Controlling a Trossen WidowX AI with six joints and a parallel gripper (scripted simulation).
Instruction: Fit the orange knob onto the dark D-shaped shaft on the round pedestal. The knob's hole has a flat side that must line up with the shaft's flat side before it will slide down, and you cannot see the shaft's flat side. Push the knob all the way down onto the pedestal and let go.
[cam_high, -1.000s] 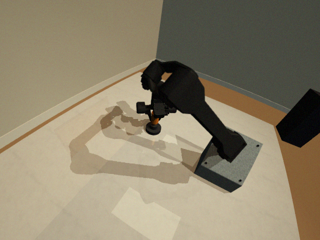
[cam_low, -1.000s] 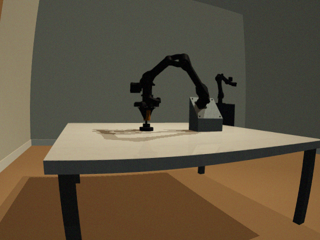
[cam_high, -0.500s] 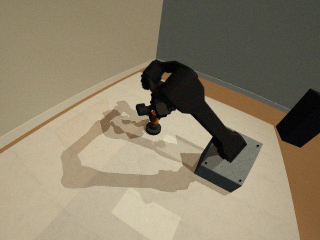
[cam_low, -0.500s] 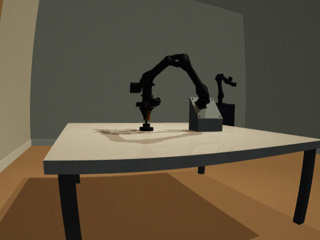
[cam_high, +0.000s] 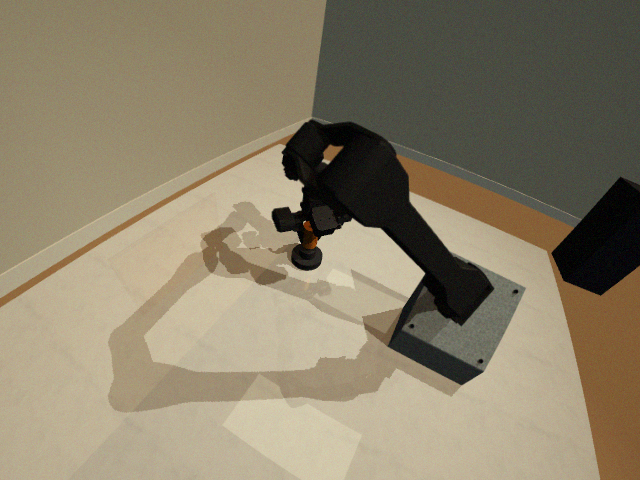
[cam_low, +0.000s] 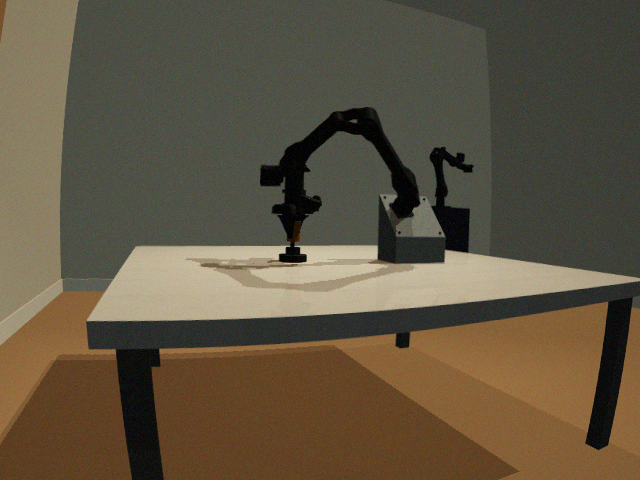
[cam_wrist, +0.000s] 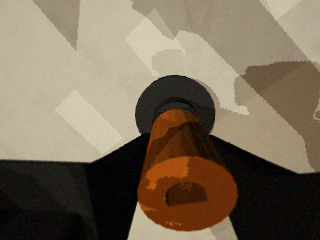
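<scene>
Now: gripper tip 20 mm below the orange knob. From my gripper tip the other things lie so: pedestal (40 mm below).
</scene>
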